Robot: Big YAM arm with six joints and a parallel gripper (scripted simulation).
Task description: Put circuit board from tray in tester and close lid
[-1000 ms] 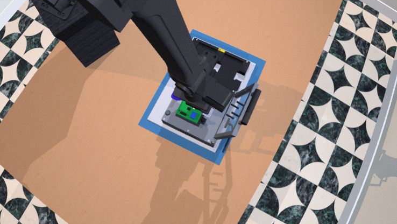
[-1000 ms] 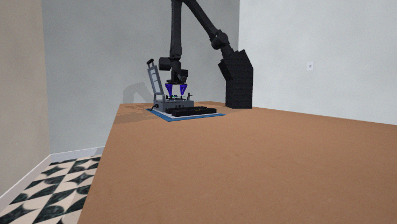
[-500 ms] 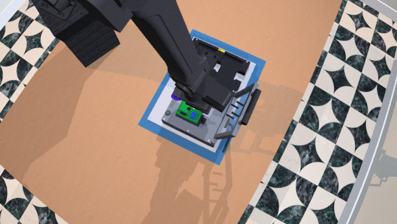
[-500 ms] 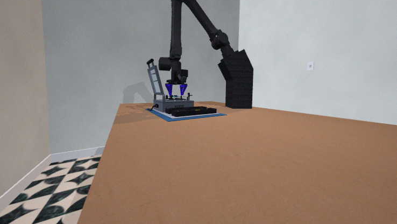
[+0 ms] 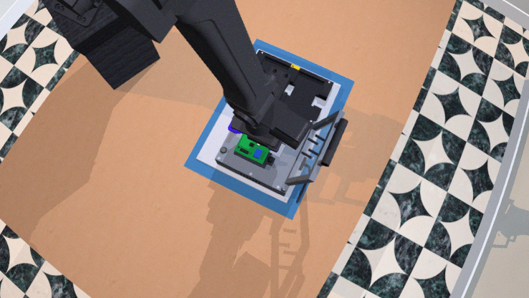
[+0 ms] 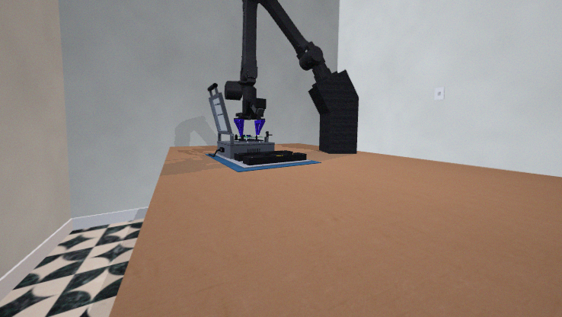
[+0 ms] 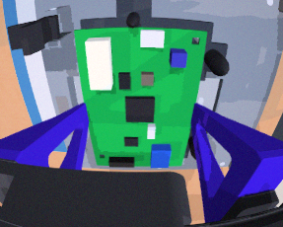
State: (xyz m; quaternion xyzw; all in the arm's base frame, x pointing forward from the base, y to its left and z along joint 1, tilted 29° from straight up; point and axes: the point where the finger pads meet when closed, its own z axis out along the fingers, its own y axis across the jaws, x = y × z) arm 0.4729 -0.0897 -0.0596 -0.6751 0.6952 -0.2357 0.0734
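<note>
My gripper is now right at the green circuit board. Round my hand: black plate 10 mm ahead, 20 mm below; then tester 40 mm ahead, 30 mm to the left, 30 mm above; then dark latch hook 50 mm behind, 60 mm to the left.
</note>
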